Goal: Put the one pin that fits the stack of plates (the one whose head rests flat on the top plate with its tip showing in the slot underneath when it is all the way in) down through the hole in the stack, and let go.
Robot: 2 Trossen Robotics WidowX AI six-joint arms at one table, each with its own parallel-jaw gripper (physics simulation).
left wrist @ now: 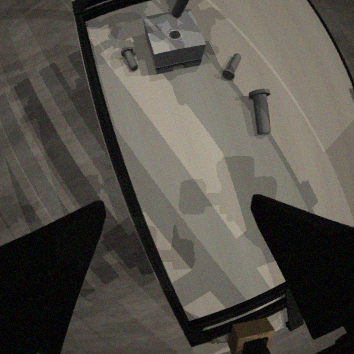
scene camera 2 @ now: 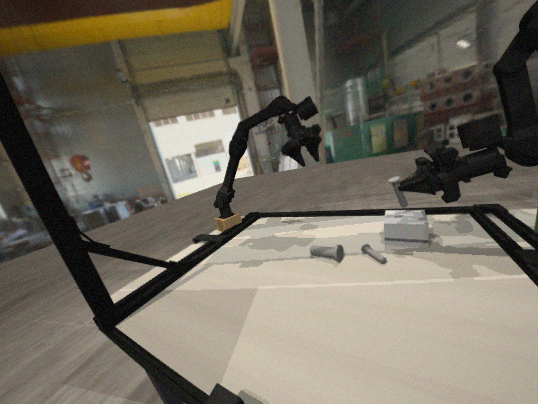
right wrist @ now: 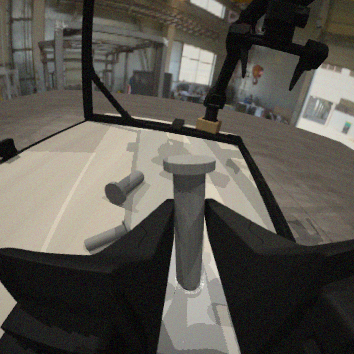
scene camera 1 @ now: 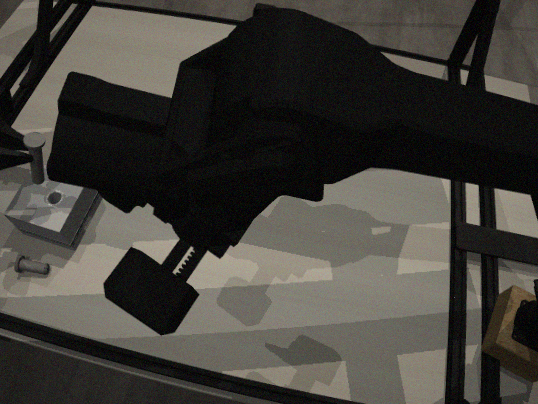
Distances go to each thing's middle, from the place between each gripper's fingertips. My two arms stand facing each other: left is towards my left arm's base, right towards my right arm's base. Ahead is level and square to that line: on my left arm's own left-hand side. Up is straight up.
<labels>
Right now the grey stack of plates (scene camera 1: pixel 55 212) is 80 mm behind my left hand, 290 mm to the right of it and 220 mm below it.
I see my right gripper 13 cm above the grey stack of plates, 2 cm short of it and 1 cm to the left of it.
</labels>
